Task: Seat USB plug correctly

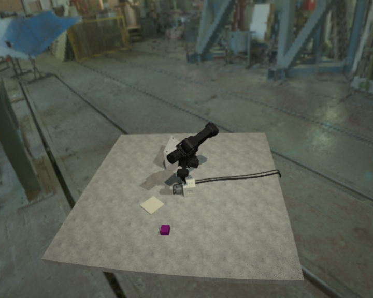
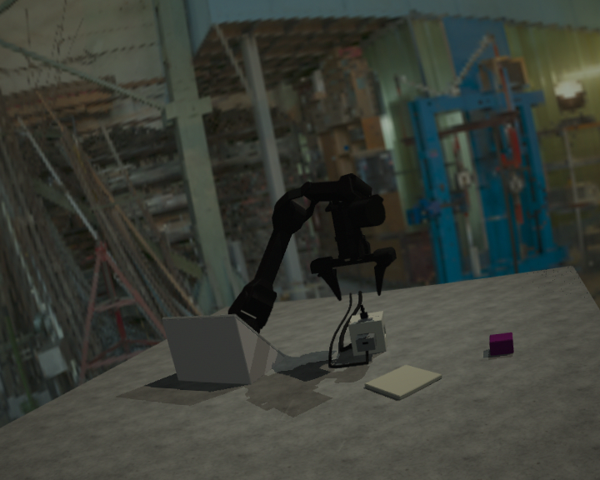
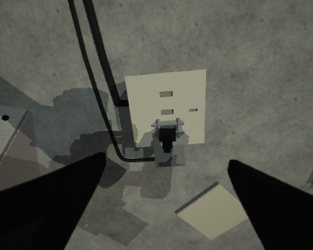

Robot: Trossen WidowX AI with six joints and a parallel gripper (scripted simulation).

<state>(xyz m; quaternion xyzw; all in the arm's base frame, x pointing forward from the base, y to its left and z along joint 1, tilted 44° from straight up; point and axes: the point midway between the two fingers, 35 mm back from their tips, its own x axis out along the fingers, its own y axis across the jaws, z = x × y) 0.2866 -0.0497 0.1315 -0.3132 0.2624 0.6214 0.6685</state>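
The black USB plug lies 4 cm below my gripper tip. From my gripper tip the other things lie so: cream flat tile 12 cm ahead, 19 cm to the right, 13 cm below; small purple block 31 cm ahead, 8 cm to the right, 12 cm below.
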